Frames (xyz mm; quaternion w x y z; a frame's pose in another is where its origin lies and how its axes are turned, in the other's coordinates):
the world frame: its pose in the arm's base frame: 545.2 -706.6 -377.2 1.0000 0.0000 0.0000 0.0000
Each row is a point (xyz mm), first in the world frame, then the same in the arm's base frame.
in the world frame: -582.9 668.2 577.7
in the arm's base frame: -37.7 -38.4 200.5
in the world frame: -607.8 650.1 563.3
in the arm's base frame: -62.6 -56.5 186.1
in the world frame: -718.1 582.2 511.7
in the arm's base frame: -172.9 -124.4 134.5
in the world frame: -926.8 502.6 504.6
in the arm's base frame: -381.6 -204.0 127.4
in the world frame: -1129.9 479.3 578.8
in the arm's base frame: -584.7 -227.3 201.6
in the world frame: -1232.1 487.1 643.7
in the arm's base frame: -686.9 -219.5 266.5
